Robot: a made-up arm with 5 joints. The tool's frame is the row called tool.
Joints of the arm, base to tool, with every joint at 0 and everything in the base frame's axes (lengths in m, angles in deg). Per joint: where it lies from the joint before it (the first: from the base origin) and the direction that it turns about. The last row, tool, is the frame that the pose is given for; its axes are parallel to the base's.
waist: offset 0 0 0.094 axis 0 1 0
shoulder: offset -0.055 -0.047 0.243 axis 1 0 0
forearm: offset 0.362 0.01 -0.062 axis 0 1 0
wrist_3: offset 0.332 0.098 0.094 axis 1 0 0
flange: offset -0.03 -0.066 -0.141 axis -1 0 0
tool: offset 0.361 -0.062 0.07
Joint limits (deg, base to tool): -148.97..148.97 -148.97..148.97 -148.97..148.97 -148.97..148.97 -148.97..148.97
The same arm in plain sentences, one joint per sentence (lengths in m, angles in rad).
The arm has five revolute joints in a row. What follows holds with every joint at zero, and every direction is one of the base frame's.
Joint 1 is mounted 0.0940 m along +z from the base frame's origin and turns about +y, from -2.6000 to 2.6000 rad.
Joint 2 is mounted 0.0550 m along -x and 0.0470 m along -y and 0.2430 m along +z from joint 1 and turns about +x, from -2.6000 to 2.6000 rad.
Joint 3 is mounted 0.3620 m along +x and 0.0100 m along +y and 0.0620 m along -z from joint 2 and turns about +y, from -2.6000 to 2.6000 rad.
Joint 4 is mounted 0.3320 m along +x and 0.0980 m along +y and 0.0940 m along +z from joint 3 and turns about +x, from -2.6000 to 2.6000 rad.
Joint 5 is mounted 0.0300 m along -x and 0.0660 m along -y and 0.1410 m along -z from joint 4 and turns about -x, from -2.6000 to 2.6000 rad.
The tool frame, which is the frame that the pose is given for, is mounted 0.3610 m along +x and 0.0620 m along -y and 0.0700 m along +z from joint 5; its axes are parallel to the base frame's.

